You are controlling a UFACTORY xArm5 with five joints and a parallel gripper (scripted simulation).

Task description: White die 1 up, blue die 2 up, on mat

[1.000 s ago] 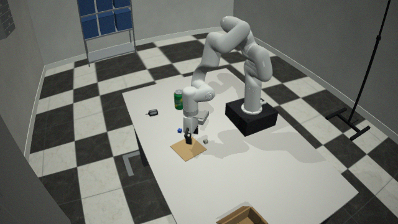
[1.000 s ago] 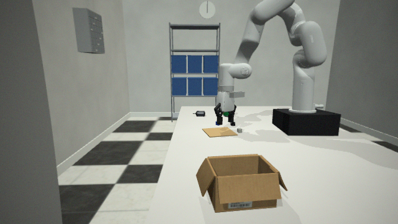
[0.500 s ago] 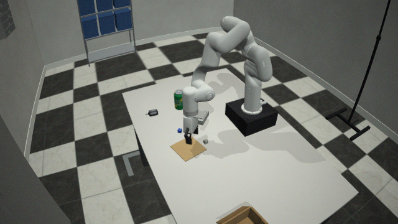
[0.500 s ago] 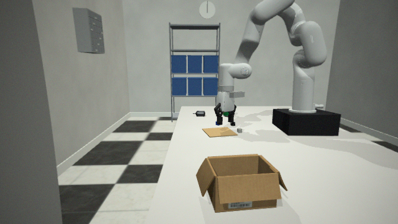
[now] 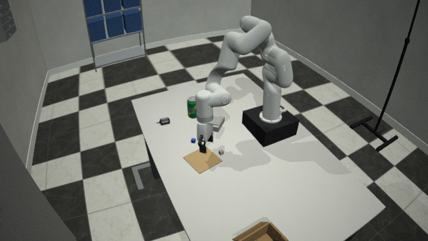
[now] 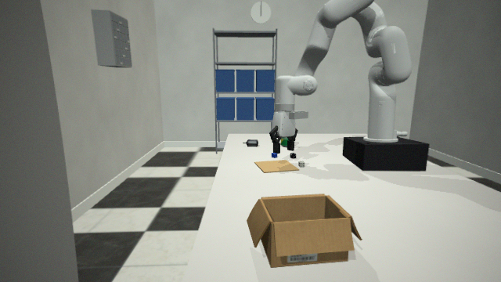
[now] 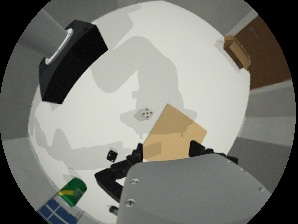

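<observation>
The white die is 7 cm behind my hand, 5 cm below it and 2 cm to the left of it. From my hand the other things lie so: blue die: 12 cm to the right, 5 cm below, 3 cm ahead; tan mat: 6 cm below, 3 cm ahead, 2 cm to the left; black die: 11 cm to the right, 5 cm below, 5 cm behind.
</observation>
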